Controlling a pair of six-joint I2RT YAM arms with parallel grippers.
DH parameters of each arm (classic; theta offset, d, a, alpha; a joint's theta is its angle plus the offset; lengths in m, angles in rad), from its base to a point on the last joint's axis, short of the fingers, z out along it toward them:
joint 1: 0 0.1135 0.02 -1.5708
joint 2: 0 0 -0.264 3.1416
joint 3: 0.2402 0 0.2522 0
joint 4: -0.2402 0 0.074 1.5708
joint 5: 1.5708 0 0 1.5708
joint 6: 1.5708 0.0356 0 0
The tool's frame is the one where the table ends.
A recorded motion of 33 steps. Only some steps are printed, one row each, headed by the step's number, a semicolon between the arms.
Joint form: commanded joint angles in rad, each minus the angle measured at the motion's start. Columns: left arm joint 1, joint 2, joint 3, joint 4, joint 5, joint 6; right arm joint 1, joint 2, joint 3, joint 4, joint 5, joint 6.
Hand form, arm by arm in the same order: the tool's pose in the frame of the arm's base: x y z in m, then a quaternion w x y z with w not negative. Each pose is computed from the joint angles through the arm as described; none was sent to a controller.
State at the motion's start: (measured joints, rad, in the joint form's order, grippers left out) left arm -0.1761 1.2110 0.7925 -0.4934 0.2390 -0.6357; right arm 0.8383 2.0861 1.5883 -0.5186 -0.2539 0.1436
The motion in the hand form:
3: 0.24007 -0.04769 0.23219 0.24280 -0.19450 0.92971 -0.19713; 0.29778 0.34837 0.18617 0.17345 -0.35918 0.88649 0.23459
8: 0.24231 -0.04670 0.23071 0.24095 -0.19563 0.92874 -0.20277; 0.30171 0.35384 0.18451 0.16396 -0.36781 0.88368 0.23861
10: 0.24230 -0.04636 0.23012 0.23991 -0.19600 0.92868 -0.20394; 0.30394 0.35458 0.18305 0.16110 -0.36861 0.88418 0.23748
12: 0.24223 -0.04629 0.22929 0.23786 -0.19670 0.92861 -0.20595; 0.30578 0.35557 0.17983 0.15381 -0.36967 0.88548 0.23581
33: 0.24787 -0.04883 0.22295 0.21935 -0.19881 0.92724 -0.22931; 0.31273 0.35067 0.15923 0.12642 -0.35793 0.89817 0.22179
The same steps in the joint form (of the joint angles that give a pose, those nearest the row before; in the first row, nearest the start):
3: 0.0060 0.0245 0.0376 -0.0583 -0.0593 -0.0039; 0.0054 0.0326 0.0514 -0.0343 -0.0044 0.0019
8: 0.0136 0.0341 0.0374 -0.0477 -0.0444 -0.0039; 0.0054 0.0654 0.0991 -0.0640 -0.0248 -0.0135
10: 0.0155 0.0347 0.0356 -0.0465 -0.0407 -0.0039; 0.0027 0.0771 0.1133 -0.0738 -0.0271 -0.0178
12: 0.0165 0.0357 0.0334 -0.0453 -0.0355 -0.0058; 0.0008 0.0930 0.1290 -0.0893 -0.0320 -0.0218
33: 0.0176 0.0718 0.0338 -0.0220 0.0190 -0.0253; -0.0172 0.1390 0.1330 -0.1132 -0.0332 -0.0171

